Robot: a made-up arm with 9 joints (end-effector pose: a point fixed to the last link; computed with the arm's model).
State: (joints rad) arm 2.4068 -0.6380 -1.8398 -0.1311 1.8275 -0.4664 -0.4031 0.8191 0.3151
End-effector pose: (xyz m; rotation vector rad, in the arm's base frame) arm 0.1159 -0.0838 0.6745 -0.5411 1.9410 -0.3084
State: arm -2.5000 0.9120 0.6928 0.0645 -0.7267 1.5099 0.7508 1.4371 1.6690
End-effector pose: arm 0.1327 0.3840 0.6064 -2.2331 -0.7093 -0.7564
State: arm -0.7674 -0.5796 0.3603 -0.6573 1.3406 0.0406 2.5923 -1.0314 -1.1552
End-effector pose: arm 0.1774 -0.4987 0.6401 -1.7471 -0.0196 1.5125
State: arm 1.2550 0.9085 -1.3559 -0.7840 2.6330 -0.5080 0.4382 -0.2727 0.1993
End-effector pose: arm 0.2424 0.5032 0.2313 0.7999 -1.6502 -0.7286
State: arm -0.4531 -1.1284 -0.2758 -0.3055 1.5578 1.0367 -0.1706 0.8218 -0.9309
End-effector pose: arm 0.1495 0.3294 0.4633 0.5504 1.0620 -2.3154
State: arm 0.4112 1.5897 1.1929 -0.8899 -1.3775 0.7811 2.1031 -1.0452 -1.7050
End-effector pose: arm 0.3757 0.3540 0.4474 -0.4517 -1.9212 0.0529
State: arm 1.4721 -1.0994 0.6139 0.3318 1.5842 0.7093 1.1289 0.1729 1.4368
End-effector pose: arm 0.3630 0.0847 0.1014 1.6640 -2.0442 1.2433
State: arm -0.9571 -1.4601 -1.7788 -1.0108 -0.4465 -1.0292 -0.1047 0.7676 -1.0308
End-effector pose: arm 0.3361 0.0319 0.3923 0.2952 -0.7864 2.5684
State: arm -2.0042 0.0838 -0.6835 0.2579 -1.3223 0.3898 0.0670 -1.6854 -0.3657
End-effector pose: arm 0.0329 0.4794 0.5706 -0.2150 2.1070 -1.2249
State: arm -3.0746 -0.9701 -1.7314 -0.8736 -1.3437 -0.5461 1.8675 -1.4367 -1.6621
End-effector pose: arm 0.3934 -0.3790 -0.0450 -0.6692 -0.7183 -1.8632
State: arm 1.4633 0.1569 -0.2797 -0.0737 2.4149 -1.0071 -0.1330 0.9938 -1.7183
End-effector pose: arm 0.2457 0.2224 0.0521 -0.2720 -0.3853 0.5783
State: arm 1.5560 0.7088 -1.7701 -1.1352 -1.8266 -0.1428 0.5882 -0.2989 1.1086
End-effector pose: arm 0.2204 0.4931 0.5727 -0.5279 0.3468 2.1856
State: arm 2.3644 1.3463 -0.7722 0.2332 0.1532 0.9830 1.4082 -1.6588 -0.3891
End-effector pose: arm -0.1472 0.5654 0.4708 -0.1847 0.7861 -0.6089
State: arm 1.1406 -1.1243 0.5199 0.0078 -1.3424 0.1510 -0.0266 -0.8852 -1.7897
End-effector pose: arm 0.3162 0.2234 0.3804 1.4295 -0.9021 -0.1351
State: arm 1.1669 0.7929 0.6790 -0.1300 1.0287 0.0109 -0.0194 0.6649 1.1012
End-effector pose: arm -0.0088 0.3129 -0.0261 0.8553 -1.4599 -1.6566
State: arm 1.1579 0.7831 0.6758 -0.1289 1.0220 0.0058 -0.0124 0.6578 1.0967
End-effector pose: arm -0.0087 0.3168 -0.0230 0.8588 -1.4473 -1.6685
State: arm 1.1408 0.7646 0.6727 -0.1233 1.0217 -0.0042 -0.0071 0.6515 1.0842
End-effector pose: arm -0.0121 0.3225 -0.0184 0.8513 -1.4235 -1.6861
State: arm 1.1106 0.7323 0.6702 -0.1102 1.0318 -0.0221 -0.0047 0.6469 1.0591
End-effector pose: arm -0.0208 0.3309 -0.0112 0.8258 -1.3820 -1.7126
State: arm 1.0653 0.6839 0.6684 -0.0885 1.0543 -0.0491 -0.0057 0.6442 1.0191
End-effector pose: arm -0.0354 0.3422 -0.0002 0.7786 -1.3190 -1.7487
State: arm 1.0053 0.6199 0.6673 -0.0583 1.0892 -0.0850 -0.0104 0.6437 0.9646
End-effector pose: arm -0.0550 0.3560 0.0153 0.7104 -1.2335 -1.7923
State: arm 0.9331 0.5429 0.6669 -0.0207 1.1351 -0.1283 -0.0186 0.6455 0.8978
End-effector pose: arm -0.0780 0.3716 0.0359 0.6245 -1.1262 -1.8400
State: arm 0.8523 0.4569 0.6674 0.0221 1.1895 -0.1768 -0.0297 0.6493 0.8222
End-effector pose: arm -0.1020 0.3879 0.0617 0.5267 -1.0000 -1.8883
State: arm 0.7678 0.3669 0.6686 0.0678 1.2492 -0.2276 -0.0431 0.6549 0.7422
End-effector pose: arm -0.1246 0.4041 0.0918 0.4251 -0.8601 -1.9337
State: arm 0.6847 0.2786 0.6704 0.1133 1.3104 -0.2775 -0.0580 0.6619 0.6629
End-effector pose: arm -0.1437 0.4193 0.1244 0.3278 -0.7146 -1.9734
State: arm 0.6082 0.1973 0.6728 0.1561 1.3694 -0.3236 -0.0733 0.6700 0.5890
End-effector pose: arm -0.1582 0.4328 0.1571 0.2419 -0.5733 -2.0065
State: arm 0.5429 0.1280 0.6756 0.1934 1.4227 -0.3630 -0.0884 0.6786 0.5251
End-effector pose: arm -0.1680 0.4440 0.1872 0.1721 -0.4462 -2.0318
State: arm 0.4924 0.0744 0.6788 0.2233 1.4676 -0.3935 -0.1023 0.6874 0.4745
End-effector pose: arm -0.1743 0.4527 0.2125 0.1202 -0.3416 -2.0492
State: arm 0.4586 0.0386 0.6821 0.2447 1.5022 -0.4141 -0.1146 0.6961 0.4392
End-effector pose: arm -0.1785 0.4588 0.2311 0.0858 -0.2656 -2.0584
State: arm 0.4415 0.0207 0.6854 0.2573 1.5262 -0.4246 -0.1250 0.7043 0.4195
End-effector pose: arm -0.1821 0.4625 0.2427 0.0664 -0.2196 -2.0596
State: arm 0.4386 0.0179 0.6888 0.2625 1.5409 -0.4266 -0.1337 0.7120 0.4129
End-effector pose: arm -0.1859 0.4642 0.2480 0.0585 -0.1996 -2.0543
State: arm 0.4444 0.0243 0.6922 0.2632 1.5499 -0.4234 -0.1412 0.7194 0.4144
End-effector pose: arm -0.1899 0.4647 0.2494 0.0573 -0.1960 -2.0453
